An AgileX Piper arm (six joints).
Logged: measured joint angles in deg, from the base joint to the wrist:
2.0, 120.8, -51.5, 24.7, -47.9, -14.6
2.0, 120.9, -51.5, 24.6, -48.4, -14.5
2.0, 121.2, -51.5, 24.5, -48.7, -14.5
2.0, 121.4, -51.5, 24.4, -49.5, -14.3
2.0, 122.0, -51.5, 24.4, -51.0, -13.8
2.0, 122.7, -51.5, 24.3, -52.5, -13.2
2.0, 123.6, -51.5, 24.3, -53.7, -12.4
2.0, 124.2, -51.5, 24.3, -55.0, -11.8
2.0, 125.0, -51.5, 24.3, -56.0, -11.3
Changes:
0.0, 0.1, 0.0, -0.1, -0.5, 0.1
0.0, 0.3, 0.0, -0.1, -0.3, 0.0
0.0, 0.2, 0.0, -0.1, -0.8, 0.2
0.0, 0.6, 0.0, 0.0, -1.5, 0.5
0.0, 0.7, 0.0, -0.1, -1.5, 0.6
0.0, 0.9, 0.0, 0.0, -1.2, 0.8
0.0, 0.6, 0.0, 0.0, -1.3, 0.6
0.0, 0.8, 0.0, 0.0, -1.0, 0.5

